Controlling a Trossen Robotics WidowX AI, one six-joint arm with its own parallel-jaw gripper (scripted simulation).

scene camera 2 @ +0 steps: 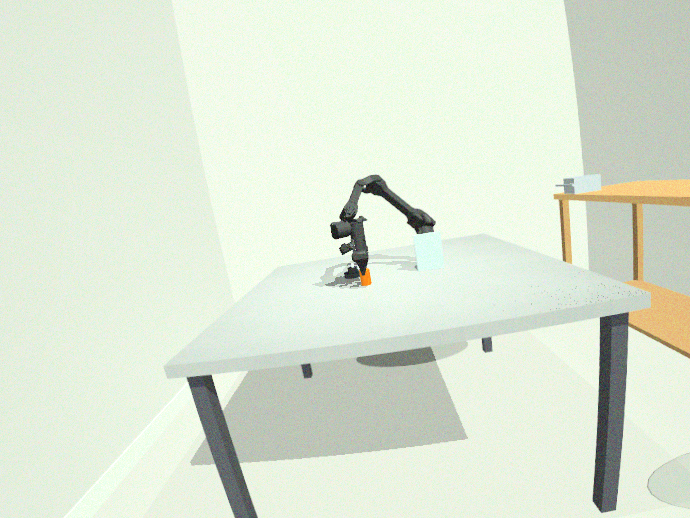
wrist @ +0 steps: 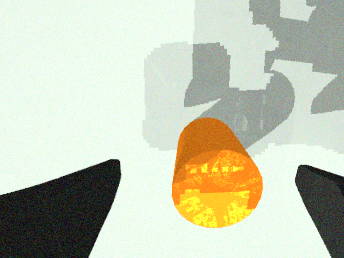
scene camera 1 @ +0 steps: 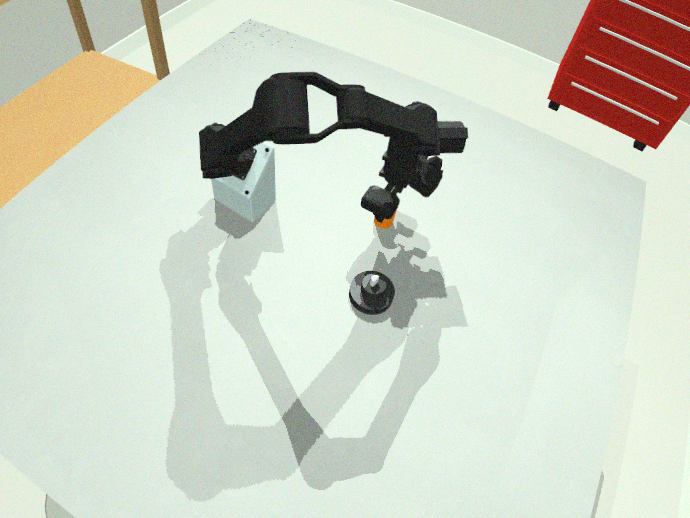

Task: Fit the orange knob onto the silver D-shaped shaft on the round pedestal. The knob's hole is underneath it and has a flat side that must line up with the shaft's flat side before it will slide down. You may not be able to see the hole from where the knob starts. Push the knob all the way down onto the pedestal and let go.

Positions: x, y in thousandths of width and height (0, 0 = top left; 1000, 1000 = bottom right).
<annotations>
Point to an orange knob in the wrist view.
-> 626, 711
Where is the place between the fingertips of the gripper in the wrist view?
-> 615, 669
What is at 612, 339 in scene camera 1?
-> The gripper.
</annotations>
